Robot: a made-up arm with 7 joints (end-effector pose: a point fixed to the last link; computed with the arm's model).
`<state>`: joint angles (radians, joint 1 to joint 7).
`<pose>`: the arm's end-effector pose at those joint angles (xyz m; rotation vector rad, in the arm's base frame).
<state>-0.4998 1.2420 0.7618 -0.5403 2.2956 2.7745 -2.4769</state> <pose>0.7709 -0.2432 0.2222 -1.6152 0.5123 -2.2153</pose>
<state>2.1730 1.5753 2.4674 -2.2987 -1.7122 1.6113 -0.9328</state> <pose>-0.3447 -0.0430 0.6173 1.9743 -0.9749 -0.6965</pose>
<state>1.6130 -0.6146 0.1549 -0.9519 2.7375 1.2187 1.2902</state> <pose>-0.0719 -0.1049 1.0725 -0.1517 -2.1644 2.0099</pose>
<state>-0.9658 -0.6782 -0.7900 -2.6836 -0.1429 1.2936 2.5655</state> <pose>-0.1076 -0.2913 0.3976 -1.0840 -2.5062 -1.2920</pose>
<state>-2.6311 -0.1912 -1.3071 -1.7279 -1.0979 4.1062 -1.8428</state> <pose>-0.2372 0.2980 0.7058 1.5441 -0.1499 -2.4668</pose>
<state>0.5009 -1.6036 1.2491 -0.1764 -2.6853 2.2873 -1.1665</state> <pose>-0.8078 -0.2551 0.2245 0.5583 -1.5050 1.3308</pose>
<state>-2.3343 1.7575 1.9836 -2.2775 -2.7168 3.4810 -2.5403</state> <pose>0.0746 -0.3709 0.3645 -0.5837 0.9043 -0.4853</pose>
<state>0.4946 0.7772 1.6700 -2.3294 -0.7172 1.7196 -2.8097</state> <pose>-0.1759 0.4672 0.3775 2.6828 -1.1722 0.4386</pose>
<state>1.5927 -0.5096 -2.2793 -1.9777 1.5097 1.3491 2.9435</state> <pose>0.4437 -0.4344 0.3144 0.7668 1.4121 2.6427</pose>
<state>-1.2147 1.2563 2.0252 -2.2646 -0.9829 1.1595 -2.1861</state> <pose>0.4570 0.0682 0.4523 0.3164 -2.9187 0.3322</pose>
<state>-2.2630 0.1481 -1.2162 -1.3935 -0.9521 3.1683 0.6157</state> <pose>-0.4921 0.0058 0.7823 0.1366 -1.4586 -0.6326</pose>
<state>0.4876 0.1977 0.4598 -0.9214 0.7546 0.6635 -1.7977</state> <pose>0.3188 0.4360 0.8154 0.1496 -2.3693 0.0988</pose>
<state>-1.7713 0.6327 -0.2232 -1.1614 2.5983 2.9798 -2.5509</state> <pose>-0.2787 -0.6299 0.4135 1.0729 -1.3616 0.8950</pose>
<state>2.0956 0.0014 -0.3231 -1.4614 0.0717 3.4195 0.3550</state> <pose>-0.0785 0.4151 0.8319 -0.9696 -0.7526 -0.8404</pose>
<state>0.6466 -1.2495 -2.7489 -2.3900 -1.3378 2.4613 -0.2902</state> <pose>-0.0763 -0.3631 -0.1034 -2.4403 0.5759 0.0449</pose>
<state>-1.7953 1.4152 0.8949 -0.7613 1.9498 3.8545 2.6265</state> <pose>0.0189 -0.7016 0.1043 2.4982 -0.6862 0.2619</pose>
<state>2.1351 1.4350 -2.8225 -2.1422 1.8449 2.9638 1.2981</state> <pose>-0.0478 0.1815 0.7131 -0.1076 0.8451 -0.9491</pose>
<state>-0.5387 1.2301 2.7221 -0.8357 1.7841 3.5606 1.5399</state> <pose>0.5684 -0.1037 0.6789 0.7983 0.8073 2.4522</pose>
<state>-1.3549 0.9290 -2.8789 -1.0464 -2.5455 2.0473 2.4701</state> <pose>-0.0872 -0.2851 0.9817 0.0663 0.9219 -1.1454</pose>
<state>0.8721 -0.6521 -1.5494 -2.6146 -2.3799 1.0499 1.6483</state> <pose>0.2853 -0.3254 0.2733 1.0761 -0.8139 0.4529</pose>
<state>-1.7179 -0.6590 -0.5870 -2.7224 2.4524 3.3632 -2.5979</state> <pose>-0.1982 -0.0523 0.4105 1.0094 -2.1912 0.6269</pose>
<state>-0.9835 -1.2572 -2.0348 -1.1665 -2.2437 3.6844 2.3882</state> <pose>-0.6183 0.2584 0.2862 -0.6772 -1.6676 1.3851</pose>
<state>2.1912 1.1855 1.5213 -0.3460 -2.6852 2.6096 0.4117</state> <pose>-0.6185 0.4437 0.5441 -0.2762 -1.5704 -1.5005</pose>
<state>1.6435 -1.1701 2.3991 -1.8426 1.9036 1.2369 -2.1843</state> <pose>-0.3223 -0.5323 -0.0325 -2.1298 1.2266 -1.9080</pose>
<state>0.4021 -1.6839 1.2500 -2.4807 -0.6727 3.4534 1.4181</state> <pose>-0.3877 0.2959 0.2807 -0.9563 -1.5364 -1.9600</pose>
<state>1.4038 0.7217 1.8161 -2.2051 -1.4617 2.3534 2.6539</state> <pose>-0.4639 0.0824 0.5131 -1.9410 -1.5128 0.5460</pose>
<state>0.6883 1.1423 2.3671 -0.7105 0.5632 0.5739 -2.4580</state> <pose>0.2670 0.5148 0.7927 1.9606 -0.0781 -0.6224</pose>
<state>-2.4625 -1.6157 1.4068 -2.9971 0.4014 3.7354 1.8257</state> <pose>0.2808 -0.1484 0.2999 0.4599 -1.3464 1.7553</pose>
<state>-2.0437 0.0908 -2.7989 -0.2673 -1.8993 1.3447 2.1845</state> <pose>0.0033 0.0735 1.0964 -0.5743 1.7679 -1.1707</pose>
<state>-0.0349 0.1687 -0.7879 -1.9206 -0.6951 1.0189 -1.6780</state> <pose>0.3843 -0.4158 0.4509 -1.9615 -0.7820 1.3578</pose>
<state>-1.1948 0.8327 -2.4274 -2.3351 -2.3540 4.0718 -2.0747</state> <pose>-0.2278 -0.1099 0.5533 -2.0773 -1.5339 0.4904</pose>
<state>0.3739 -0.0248 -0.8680 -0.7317 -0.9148 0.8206 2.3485</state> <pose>0.2818 -0.2262 0.9776 -0.5205 -2.6990 0.7643</pose>
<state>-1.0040 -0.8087 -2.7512 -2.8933 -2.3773 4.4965 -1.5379</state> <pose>-0.2271 0.1662 0.1834 1.2229 -0.0187 0.2782</pose>
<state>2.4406 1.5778 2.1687 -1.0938 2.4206 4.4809 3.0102</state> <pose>-0.6182 0.1673 0.3890 0.6678 -2.0129 1.5377</pose>
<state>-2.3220 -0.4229 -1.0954 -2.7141 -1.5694 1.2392 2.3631</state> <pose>-0.3271 0.1461 0.3074 -1.5444 -1.2146 -1.5815</pose>
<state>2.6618 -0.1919 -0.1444 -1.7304 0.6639 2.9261 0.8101</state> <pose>-0.2872 0.2955 0.8021 -1.4826 -0.9592 0.7555</pose>
